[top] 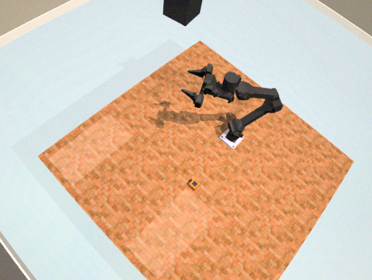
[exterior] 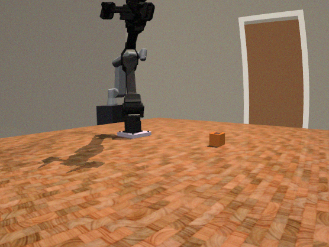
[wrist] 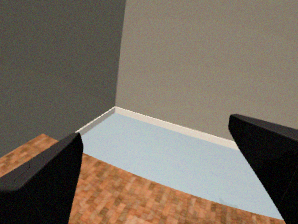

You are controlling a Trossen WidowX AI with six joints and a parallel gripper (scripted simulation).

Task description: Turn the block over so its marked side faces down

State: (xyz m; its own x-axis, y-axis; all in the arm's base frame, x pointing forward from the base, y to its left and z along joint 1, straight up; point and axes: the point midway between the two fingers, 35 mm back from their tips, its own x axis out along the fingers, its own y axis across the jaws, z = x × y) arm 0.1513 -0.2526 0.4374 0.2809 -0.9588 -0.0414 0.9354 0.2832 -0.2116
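My gripper tip is now 210 mm short of the orange block, 260 mm to the right of it and 420 mm above it.
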